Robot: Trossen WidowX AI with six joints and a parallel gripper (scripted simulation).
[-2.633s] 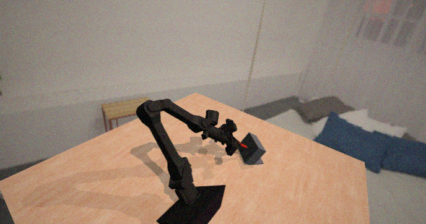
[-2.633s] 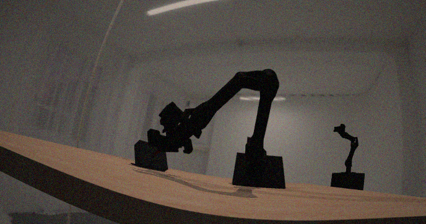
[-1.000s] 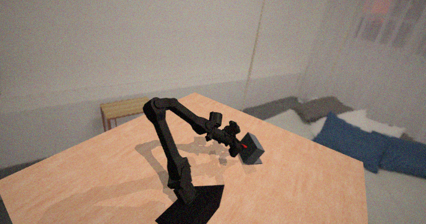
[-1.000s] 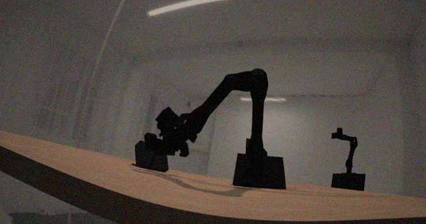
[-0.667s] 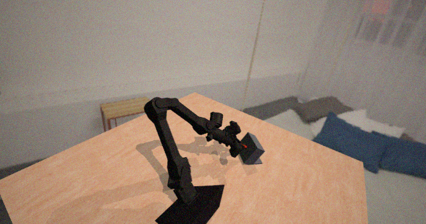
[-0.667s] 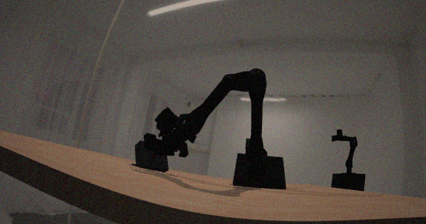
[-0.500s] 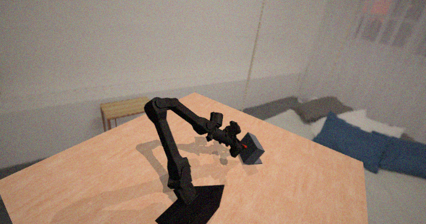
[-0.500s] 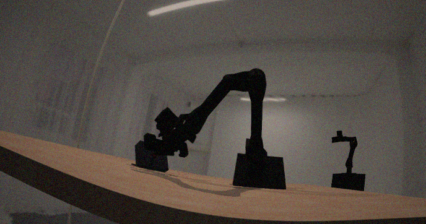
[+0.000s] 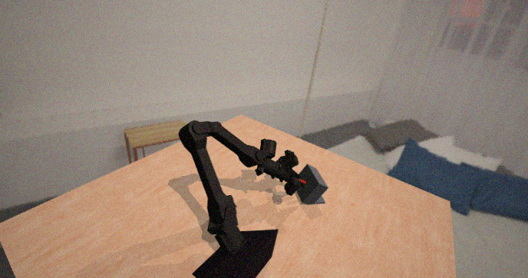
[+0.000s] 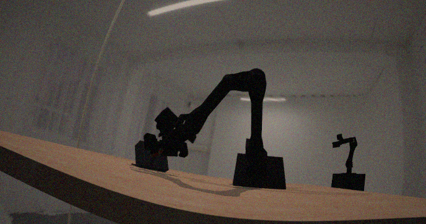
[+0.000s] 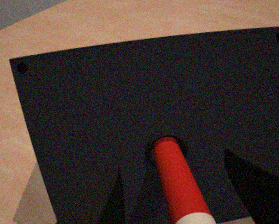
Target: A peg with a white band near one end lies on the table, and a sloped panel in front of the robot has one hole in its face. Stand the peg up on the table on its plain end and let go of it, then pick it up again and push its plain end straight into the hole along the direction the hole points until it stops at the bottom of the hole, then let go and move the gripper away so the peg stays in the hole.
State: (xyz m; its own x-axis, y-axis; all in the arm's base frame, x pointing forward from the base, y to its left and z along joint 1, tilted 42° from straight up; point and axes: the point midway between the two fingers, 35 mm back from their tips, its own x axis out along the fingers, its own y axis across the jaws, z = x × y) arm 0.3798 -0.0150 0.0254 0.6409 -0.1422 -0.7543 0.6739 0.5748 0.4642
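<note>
Right now the red peg is 1 cm behind my gripper tip and 1 cm to the left of it. From my gripper tip the other things lie so: sloped panel: 3 cm ahead, 3 cm to the right, 2 cm below.
</note>
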